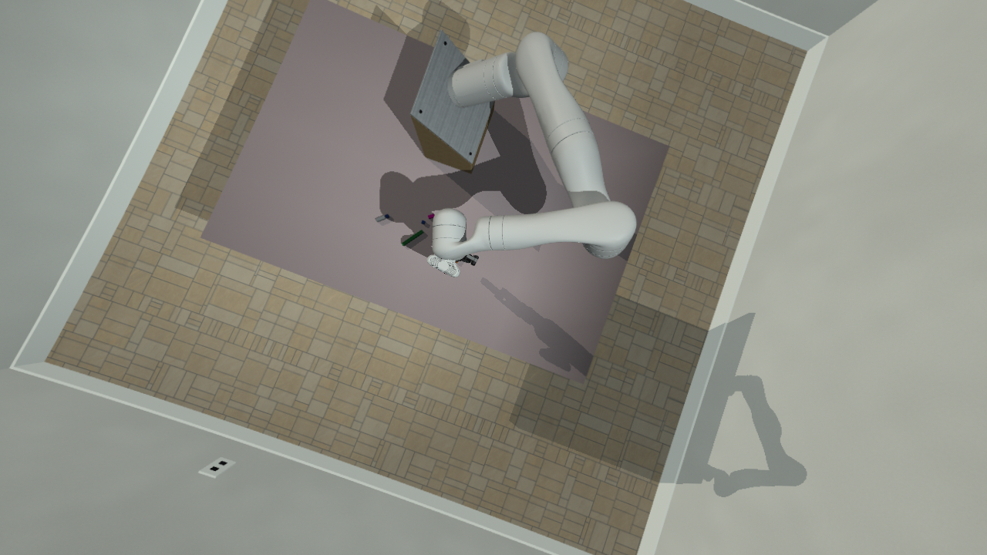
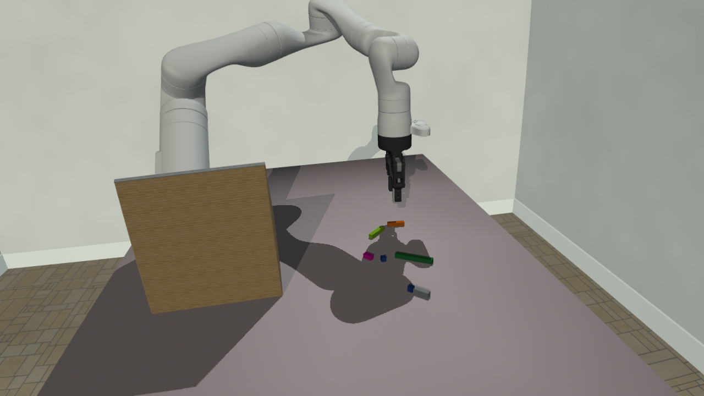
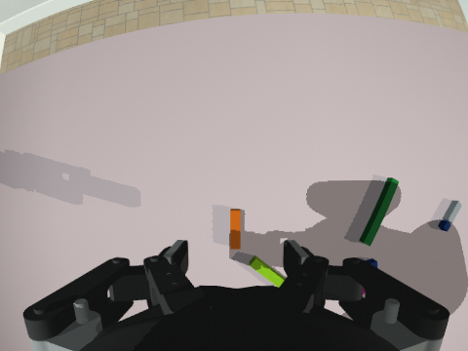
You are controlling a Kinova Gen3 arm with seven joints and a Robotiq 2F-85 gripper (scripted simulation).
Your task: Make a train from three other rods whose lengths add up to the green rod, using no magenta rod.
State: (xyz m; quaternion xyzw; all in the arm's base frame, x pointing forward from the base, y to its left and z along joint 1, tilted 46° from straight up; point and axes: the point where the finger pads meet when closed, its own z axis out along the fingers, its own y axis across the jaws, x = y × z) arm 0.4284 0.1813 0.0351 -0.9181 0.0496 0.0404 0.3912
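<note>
Now: hand 8 cm above the orange rod. From my hand the other things lie so: magenta rod (13 cm to the right, 9 cm behind, 8 cm below); then green rod (16 cm to the right, 8 cm below); then lime rod (8 cm below, 5 cm behind, 3 cm to the right).
</note>
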